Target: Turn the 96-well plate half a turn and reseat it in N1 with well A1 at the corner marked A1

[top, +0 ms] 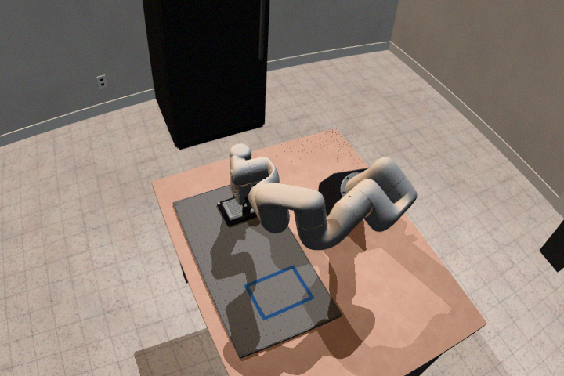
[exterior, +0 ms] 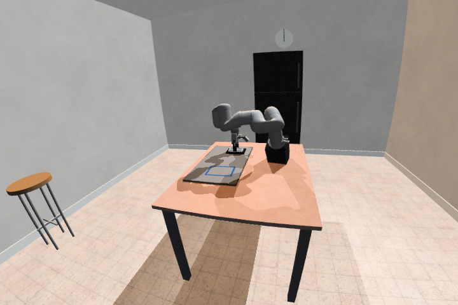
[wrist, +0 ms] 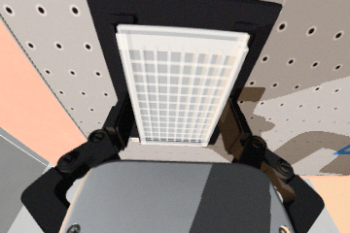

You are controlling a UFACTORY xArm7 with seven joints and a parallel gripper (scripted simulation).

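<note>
The 96-well plate lies 10 mm below my hand. Round my hand: pale A1 mark (80 mm ahead, 40 mm to the right, 20 mm below); then black plate nest N1 (20 mm below).
</note>
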